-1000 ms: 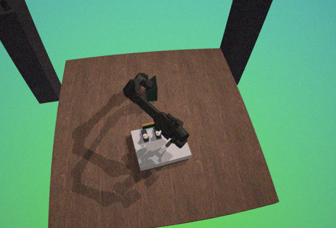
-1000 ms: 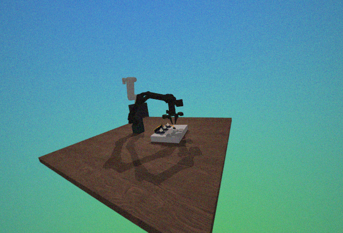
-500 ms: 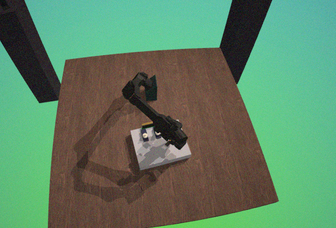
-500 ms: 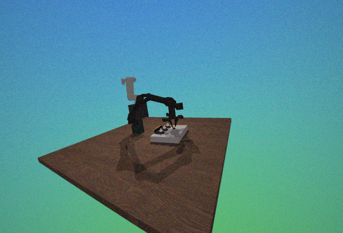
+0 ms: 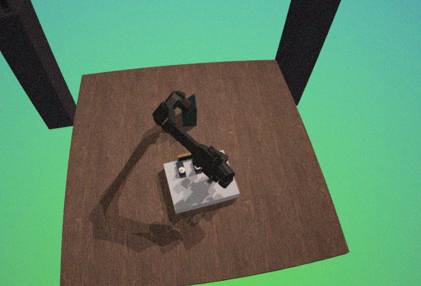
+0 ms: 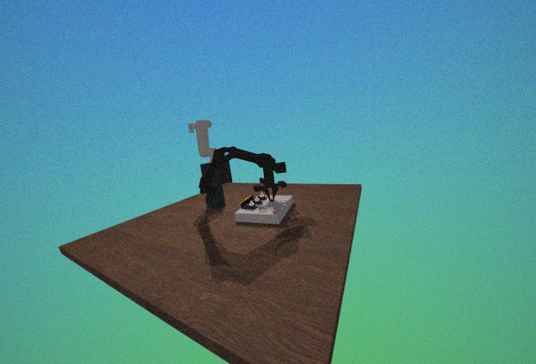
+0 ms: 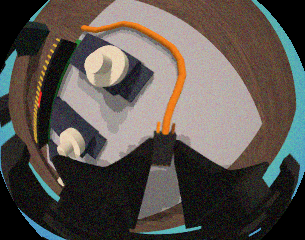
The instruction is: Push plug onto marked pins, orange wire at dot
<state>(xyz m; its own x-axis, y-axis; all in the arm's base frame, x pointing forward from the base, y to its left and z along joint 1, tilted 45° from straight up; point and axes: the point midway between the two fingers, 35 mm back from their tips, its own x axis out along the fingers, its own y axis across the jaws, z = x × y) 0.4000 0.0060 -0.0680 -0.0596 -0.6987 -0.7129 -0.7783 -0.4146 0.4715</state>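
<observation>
The red band lies 13 cm behind my gripper tip, 5 cm to the right of it and 2 cm above it. Round my gripper tip: grey printed holder 3 cm ahead, 5 cm to the right, 3 cm below.
</observation>
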